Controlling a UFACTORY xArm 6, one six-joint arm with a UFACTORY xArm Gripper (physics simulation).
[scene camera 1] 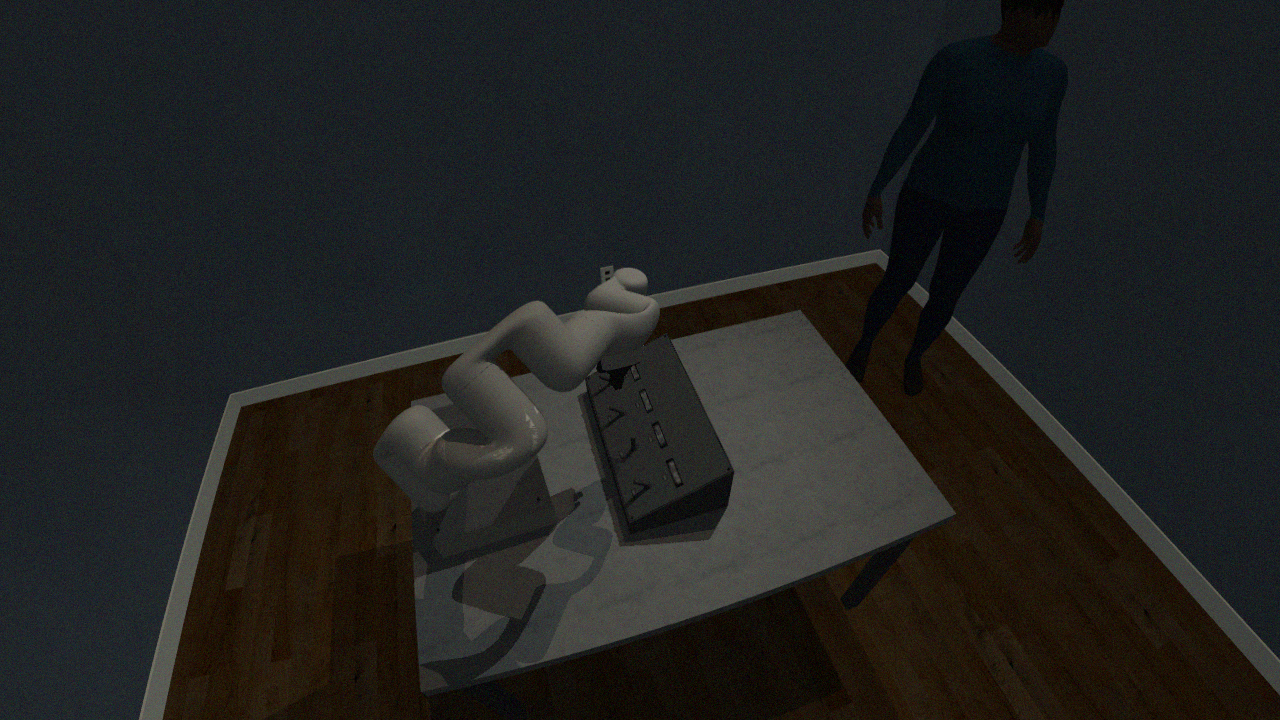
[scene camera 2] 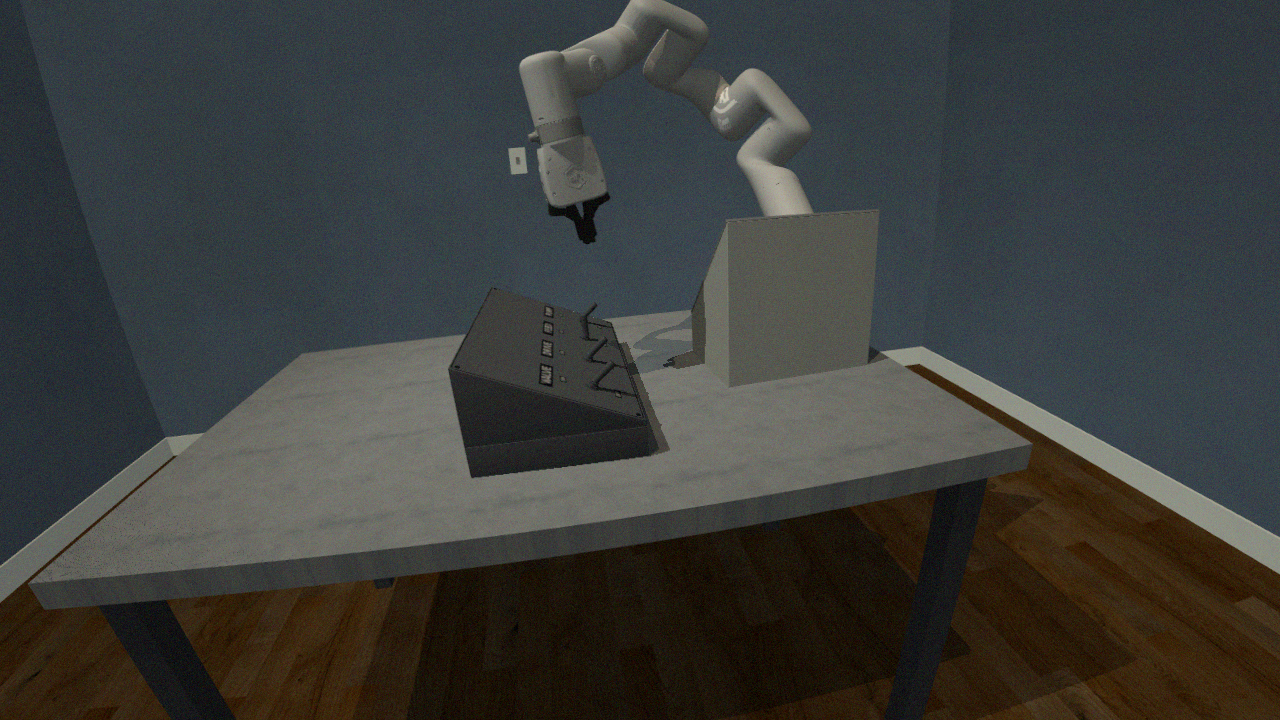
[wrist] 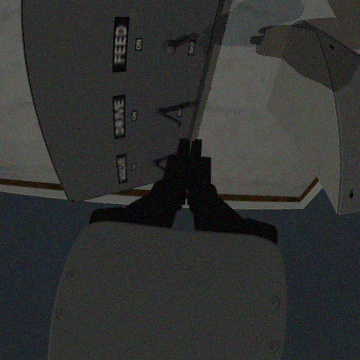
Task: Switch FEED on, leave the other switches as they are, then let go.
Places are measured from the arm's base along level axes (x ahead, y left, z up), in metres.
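Pixels of known places: gripper, fingertip midpoint: (scene camera 1: 615, 385) (scene camera 2: 589, 242) (wrist: 190, 153); arm's base, link origin: (scene camera 2: 804, 252).
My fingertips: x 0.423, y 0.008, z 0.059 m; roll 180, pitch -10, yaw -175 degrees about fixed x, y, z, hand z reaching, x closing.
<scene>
Ahead of a thing's pixels: the offset from my fingertips to its middle. "*": to the spot under its first point. Level surfaces: height alone.
The FEED lever {dx +0.015, dy -0.055, dz -0.163 m} (scene camera 1: 630, 445) (scene camera 2: 585, 328) (wrist: 171, 49) stands up from the dark sloped panel {dx +0.094, dy -0.003, dz -0.218 m} (scene camera 1: 693, 420) (scene camera 2: 554, 411) (wrist: 70, 75), tilted toward its ON side; its OFF mark shows uncovered in the wrist view. The DRIVE lever {* dx +0.006, dy +0.067, dz -0.199 m} (scene camera 1: 614, 417) (scene camera 2: 597, 351) (wrist: 175, 107) and the VALVE lever {* dx +0.023, dy +0.190, dz -0.171 m} (scene camera 2: 605, 375) (wrist: 160, 162) lean to the OFF side. A fourth lever (scene camera 1: 638, 490) also leans toward the arm base; its label is unreadable. My gripper (scene camera 1: 616, 385) (scene camera 2: 586, 240) (wrist: 190, 153) is shut and empty, well above the panel and apart from the levers.
The panel sits on a pale table {dz -0.279 m} (scene camera 1: 805, 429) (scene camera 2: 313, 456) (wrist: 235, 150). A large wedge-shaped block (scene camera 1: 501, 510) (scene camera 2: 796, 300) stands beside it under the arm's base. A person (scene camera 1: 980, 134) stands beyond the table in scene camera 1.
</scene>
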